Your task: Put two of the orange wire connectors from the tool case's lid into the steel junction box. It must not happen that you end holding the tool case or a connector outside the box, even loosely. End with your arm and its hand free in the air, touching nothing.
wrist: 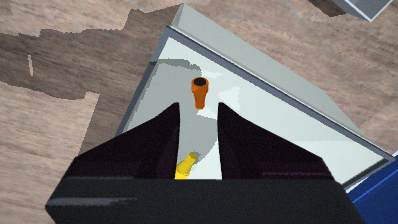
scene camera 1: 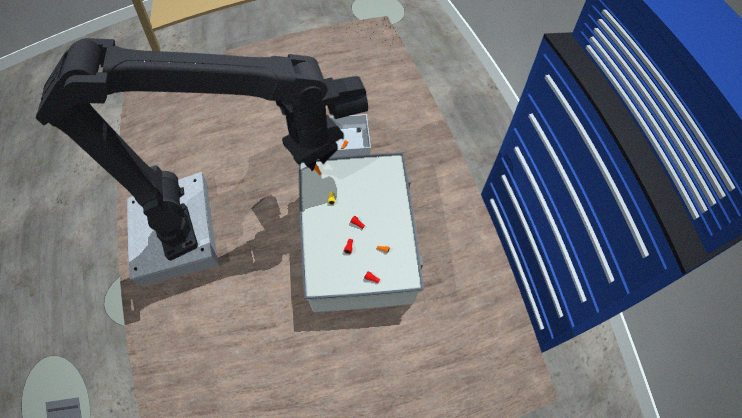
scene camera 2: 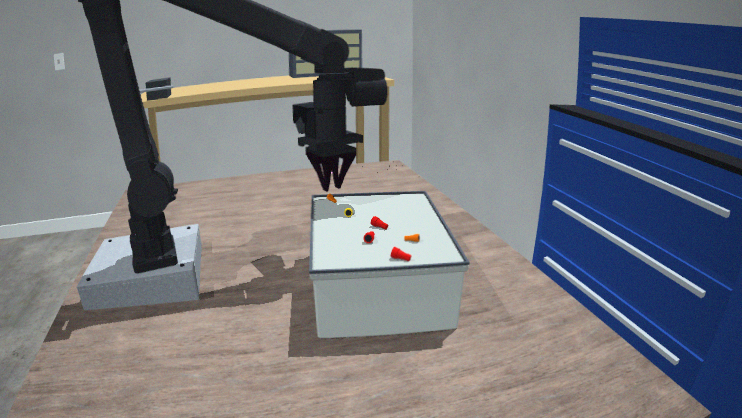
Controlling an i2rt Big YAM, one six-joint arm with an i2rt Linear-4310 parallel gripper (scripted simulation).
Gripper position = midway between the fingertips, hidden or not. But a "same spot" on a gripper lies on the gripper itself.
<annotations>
My gripper shows in the wrist view [198, 111], in scene camera 1 and in scene camera 2. The same spot on my gripper: [scene camera 1: 328, 151] is [scene camera 2: 346, 150].
</annotations>
